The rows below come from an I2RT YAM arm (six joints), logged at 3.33 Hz.
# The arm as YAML. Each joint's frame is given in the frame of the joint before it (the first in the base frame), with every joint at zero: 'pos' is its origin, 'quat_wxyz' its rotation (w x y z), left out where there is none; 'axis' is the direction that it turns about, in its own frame. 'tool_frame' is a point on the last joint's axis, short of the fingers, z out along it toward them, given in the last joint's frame.
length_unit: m
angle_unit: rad
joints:
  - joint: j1
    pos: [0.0, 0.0, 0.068]
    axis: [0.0, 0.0, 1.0]
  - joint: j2
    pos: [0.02, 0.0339, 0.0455]
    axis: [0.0, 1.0, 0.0]
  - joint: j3
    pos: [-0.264, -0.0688, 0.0]
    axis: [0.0, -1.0, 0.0]
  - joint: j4
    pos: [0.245, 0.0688, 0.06]
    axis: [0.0, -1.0, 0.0]
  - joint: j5
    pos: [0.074, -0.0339, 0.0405]
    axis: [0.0, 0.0, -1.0]
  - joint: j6
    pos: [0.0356, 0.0, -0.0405]
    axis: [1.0, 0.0, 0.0]
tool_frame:
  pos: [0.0, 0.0, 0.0]
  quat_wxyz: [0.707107, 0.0, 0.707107, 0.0]
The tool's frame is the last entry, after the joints.
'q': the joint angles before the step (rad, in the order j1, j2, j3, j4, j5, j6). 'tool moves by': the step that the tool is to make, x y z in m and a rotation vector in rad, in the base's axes. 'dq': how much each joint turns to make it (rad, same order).
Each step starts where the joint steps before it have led.
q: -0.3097, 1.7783, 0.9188, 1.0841, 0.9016, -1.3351
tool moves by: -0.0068, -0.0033, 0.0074, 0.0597, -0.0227, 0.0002
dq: -0.0143, -0.0566, 0.0018, -0.1379, -0.0025, 0.1053
